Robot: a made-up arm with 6 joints.
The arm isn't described. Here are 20 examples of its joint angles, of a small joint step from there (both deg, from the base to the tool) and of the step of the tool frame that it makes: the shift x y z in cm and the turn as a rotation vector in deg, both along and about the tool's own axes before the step.
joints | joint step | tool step
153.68 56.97 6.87 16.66 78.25 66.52 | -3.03 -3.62 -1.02 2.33 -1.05 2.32 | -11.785 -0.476 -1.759 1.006 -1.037 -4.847
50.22 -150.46 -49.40 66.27 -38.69 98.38 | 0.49 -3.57 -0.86 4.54 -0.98 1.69 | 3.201 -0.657 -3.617 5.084 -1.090 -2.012
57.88 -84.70 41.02 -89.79 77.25 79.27 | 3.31 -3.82 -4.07 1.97 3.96 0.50 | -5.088 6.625 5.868 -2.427 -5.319 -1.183
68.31 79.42 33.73 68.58 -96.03 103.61 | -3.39 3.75 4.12 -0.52 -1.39 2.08 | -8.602 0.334 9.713 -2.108 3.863 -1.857
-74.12 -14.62 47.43 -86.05 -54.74 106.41 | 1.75 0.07 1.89 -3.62 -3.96 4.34 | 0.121 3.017 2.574 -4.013 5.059 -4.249
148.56 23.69 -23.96 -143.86 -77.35 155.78 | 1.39 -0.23 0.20 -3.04 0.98 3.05 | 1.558 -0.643 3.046 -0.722 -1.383 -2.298
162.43 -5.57 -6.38 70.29 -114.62 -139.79 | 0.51 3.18 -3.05 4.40 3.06 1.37 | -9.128 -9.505 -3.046 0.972 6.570 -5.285
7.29 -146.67 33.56 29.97 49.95 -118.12 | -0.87 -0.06 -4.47 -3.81 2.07 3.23 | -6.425 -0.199 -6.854 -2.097 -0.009 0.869
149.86 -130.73 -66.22 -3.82 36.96 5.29 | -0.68 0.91 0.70 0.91 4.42 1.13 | 0.201 0.448 1.340 -3.072 1.918 -3.399
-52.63 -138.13 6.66 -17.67 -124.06 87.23 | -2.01 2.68 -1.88 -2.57 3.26 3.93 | -9.233 6.591 4.631 0.790 1.805 -4.657
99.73 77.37 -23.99 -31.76 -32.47 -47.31 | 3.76 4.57 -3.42 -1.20 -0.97 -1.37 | -9.608 0.189 8.269 -3.495 -8.559 1.457
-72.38 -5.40 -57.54 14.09 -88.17 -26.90 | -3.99 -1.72 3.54 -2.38 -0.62 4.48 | -5.924 2.932 -5.847 1.470 6.459 -0.404
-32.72 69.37 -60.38 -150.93 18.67 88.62 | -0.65 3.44 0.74 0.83 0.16 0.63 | 0.041 0.113 2.376 0.757 -2.743 -1.301
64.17 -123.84 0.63 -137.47 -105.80 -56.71 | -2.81 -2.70 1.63 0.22 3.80 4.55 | -3.847 -0.358 10.277 -1.186 -1.207 -6.059
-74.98 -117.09 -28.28 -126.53 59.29 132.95 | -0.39 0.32 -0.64 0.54 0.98 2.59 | 0.329 -1.281 0.769 1.066 -1.673 -3.537
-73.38 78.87 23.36 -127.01 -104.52 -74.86 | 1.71 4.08 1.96 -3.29 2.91 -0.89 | 6.276 7.787 0.137 2.100 3.156 3.211
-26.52 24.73 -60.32 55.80 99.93 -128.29 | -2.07 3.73 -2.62 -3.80 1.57 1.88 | -3.954 -0.227 -8.626 -5.540 4.802 0.605
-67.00 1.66 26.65 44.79 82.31 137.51 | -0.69 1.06 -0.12 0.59 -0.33 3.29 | 1.853 1.966 -2.131 -0.734 0.992 -3.322
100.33 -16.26 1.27 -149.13 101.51 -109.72 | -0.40 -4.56 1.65 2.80 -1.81 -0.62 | 4.360 -11.410 -6.456 -4.200 -6.420 3.941
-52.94 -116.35 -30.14 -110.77 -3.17 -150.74 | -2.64 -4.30 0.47 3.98 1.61 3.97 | -2.592 3.971 -6.156 3.318 -4.407 -10.184
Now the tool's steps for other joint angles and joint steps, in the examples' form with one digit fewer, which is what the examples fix.
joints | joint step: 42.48 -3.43 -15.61 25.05 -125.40 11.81 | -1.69 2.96 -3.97 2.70 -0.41 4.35
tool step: 3.00 10.83 7.67 7.64 -4.01 -2.48
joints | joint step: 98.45 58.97 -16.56 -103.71 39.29 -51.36 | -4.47 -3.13 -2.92 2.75 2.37 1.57
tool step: 8.50 2.02 3.59 -1.52 3.10 -0.53
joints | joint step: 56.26 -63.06 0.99 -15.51 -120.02 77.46 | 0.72 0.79 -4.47 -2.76 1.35 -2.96
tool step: -9.04 1.00 7.29 -1.05 5.20 2.05
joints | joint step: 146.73 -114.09 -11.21 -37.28 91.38 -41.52 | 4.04 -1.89 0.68 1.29 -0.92 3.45
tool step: -0.86 5.05 7.15 -2.36 0.30 -3.44
